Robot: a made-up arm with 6 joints.
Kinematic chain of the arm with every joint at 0, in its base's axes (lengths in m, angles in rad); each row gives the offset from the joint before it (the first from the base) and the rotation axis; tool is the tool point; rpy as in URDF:
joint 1: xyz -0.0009 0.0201 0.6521 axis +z
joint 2: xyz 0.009 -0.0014 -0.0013 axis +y
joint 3: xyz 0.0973 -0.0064 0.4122 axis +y
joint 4: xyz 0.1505 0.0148 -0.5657 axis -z
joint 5: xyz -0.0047 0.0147 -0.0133 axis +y
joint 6: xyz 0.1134 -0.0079 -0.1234 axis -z
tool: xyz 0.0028 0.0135 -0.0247 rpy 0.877 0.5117 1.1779
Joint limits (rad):
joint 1: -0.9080..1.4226
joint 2: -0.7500..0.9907
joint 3: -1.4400..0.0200
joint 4: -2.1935..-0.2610
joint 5: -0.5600..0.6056
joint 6: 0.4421..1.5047
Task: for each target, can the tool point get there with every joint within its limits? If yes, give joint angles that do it. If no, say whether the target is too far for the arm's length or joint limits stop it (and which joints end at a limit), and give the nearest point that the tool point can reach.
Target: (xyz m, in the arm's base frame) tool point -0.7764 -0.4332 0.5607
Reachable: no: joint limits stop it (at a limit: joint 1, joint 2, joint 3) | nearest point -0.1687 -0.0777 0.4012 | short by 0.722 m
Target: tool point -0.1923 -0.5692 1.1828
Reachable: no: joint limits stop it (at a limit: joint 1, joint 2, joint 4, joint 5, joint 6) | nearest point 0.3402 -0.4078 1.2429 | short by 0.560 m
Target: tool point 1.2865 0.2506 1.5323
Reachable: no: too far | nearest point 0.8501 0.1725 1.2314 | short by 0.536 m
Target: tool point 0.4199 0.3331 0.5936
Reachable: yes | joints 0.4872 -0.4420 -0.1019 -0.4900 -0.1071 1.2145
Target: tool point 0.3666 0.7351 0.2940
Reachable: yes | joints 0.9411 0.7606 -1.2561 -1.9037 -0.0367 1.1060
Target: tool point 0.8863 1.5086 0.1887
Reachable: no: too far | nearest point 0.5150 0.8857 0.3831 | short by 0.751 m
